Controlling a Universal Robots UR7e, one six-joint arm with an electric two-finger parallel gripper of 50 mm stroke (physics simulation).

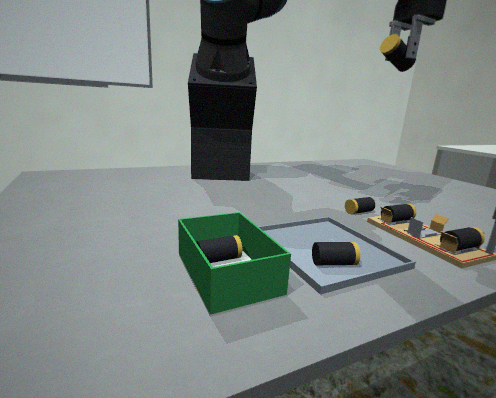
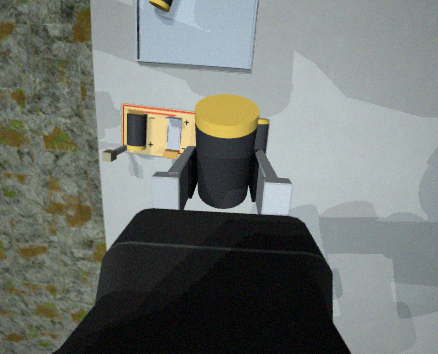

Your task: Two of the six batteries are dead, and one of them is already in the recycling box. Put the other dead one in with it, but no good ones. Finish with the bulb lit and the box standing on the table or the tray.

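Pixels of known places: gripper, fingertip midpoint: (image 1: 400, 59) (image 2: 224, 163); arm's base, origin of the base link: (image 1: 223, 68).
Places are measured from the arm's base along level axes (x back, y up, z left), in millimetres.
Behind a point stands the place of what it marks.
Observation:
My gripper (image 1: 403, 46) (image 2: 224, 163) @[x -462, y 0, z 57 mm] is shut on a black battery with a gold end (image 1: 398, 54) @[x -470, y 5, z 31 mm] (image 2: 225, 160) @[x -459, y 29, z 48 mm], high above the table and tilted. The green box (image 1: 250, 285) @[x -517, y -290, z -335 mm] stands on the table with one battery (image 1: 220, 248) @[x -424, y -289, z -310 mm] inside. Another battery (image 1: 335, 253) @[x -530, y -290, z -183 mm] (image 2: 161, 4) @[x -532, y -283, z -140 mm] lies on the tray. A loose battery (image 1: 361, 205) @[x -427, y -295, z 79 mm] (image 2: 263, 136) @[x -407, y -286, z 95 mm] lies beside the wooden board (image 1: 452, 255) @[x -630, y -309, z 6 mm] (image 2: 160, 135) @[x -594, y -308, z 61 mm]. The board's outer slots hold a far battery (image 1: 398, 213) @[x -515, y -283, z 61 mm] and a near battery (image 1: 462, 239) @[x -635, y -281, z 15 mm] (image 2: 136, 131) @[x -623, y -274, z 43 mm]; its middle slot (image 2: 174, 132) @[x -566, y -307, z 61 mm] is empty. No bulb can be made out.
The blue-grey tray (image 1: 367, 276) @[x -576, y -310, z -170 mm] (image 2: 220, 50) @[x -455, y -316, z -60 mm] lies between the box and the board, with a low rim. A lever with a block end (image 2: 110, 155) @[x -658, y -227, z 68 mm] sticks out beside the board. The table's edge (image 1: 350, 356) @[x -627, y -329, z -295 mm] borders the patterned floor. The black robot pedestal (image 1: 221, 150) @[x -6, y -227, z -4 mm] stands behind.

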